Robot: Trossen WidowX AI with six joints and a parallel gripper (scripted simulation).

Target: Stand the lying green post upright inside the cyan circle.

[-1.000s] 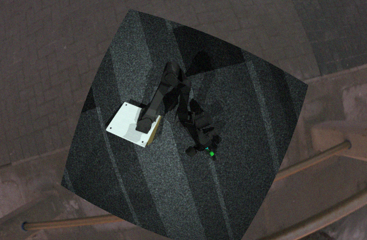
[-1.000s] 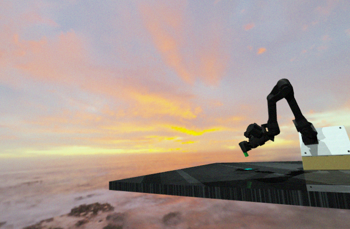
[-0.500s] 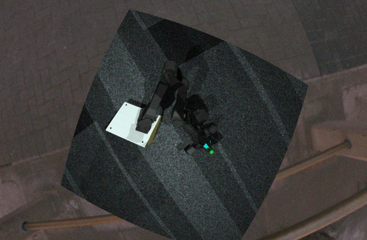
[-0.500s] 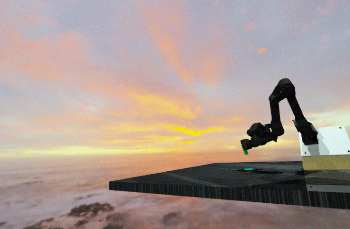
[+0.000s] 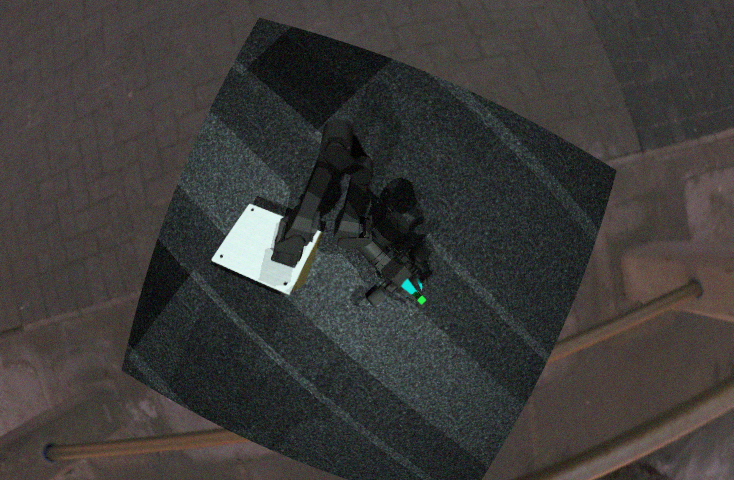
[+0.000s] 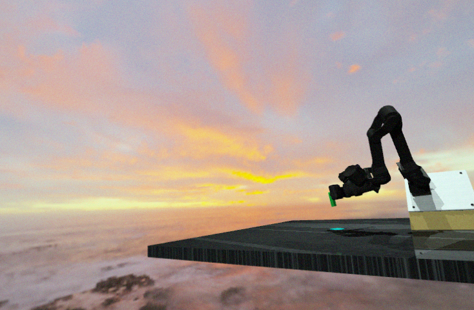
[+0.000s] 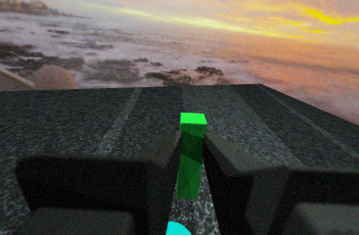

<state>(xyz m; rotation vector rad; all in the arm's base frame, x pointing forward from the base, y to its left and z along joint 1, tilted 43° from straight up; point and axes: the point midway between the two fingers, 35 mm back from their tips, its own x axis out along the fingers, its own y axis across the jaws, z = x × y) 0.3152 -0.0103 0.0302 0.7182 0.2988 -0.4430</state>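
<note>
Now: the cyan circle 10 mm behind my gripper tip, 10 mm to the left of it and 150 mm below it. Round my gripper tip: green post: 20 mm below.
</note>
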